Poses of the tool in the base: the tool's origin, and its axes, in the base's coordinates. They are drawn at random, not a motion.
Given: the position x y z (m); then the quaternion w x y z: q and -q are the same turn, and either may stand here.
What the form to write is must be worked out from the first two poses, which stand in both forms.
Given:
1: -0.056 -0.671 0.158 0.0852 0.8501 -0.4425 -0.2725
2: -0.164 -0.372 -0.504 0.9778 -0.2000 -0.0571 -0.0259
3: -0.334 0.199 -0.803 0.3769 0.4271 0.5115 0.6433
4: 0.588 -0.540 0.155 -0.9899 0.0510 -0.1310 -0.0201
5: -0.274 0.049 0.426 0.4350 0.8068 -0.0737 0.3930
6: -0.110 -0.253 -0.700 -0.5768 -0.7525 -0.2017 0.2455
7: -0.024 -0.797 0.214 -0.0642 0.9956 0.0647 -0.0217
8: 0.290 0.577 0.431 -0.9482 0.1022 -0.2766 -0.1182
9: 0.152 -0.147 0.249 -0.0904 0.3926 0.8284 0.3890
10: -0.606 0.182 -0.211 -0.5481 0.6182 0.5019 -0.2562
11: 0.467 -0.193 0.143 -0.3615 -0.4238 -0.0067 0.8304
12: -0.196 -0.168 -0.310 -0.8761 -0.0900 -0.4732 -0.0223
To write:
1: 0.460 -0.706 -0.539 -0.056; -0.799 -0.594 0.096 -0.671; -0.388 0.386 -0.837 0.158; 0 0 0 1
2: 0.992 0.073 -0.101 -0.164; -0.028 0.919 0.394 -0.372; 0.122 -0.388 0.913 -0.504; 0 0 0 1
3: -0.351 -0.048 0.935 -0.334; 0.922 -0.193 0.336 0.199; 0.164 0.980 0.112 -0.803; 0 0 0 1
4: 0.965 -0.053 0.257 0.588; 0.026 0.994 0.106 -0.540; -0.261 -0.096 0.960 0.155; 0 0 0 1
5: 0.680 -0.461 0.570 -0.274; 0.223 -0.611 -0.760 0.049; 0.698 0.644 -0.313 0.426; 0 0 0 1
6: 0.798 0.587 -0.137 -0.110; 0.020 -0.253 -0.967 -0.253; -0.602 0.769 -0.214 -0.700; 0 0 0 1
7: 0.991 0.126 -0.052 -0.024; 0.132 -0.983 0.125 -0.797; -0.035 -0.131 -0.991 0.214; 0 0 0 1
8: 0.819 -0.281 0.500 0.290; 0.168 0.951 0.259 0.577; -0.549 -0.128 0.826 0.431; 0 0 0 1
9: -0.675 0.721 0.156 0.152; 0.580 0.389 0.716 -0.147; 0.455 0.574 -0.681 0.249; 0 0 0 1
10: 0.365 0.340 -0.867 -0.606; 0.901 0.104 0.420 0.182; 0.233 -0.935 -0.268 -0.211; 0 0 0 1
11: -0.379 0.606 -0.699 0.467; -0.595 -0.739 -0.318 -0.193; -0.709 0.295 0.641 0.143; 0 0 0 1
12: 0.551 0.046 0.833 -0.196; 0.124 0.983 -0.137 -0.168; -0.825 0.179 0.536 -0.310; 0 0 0 1
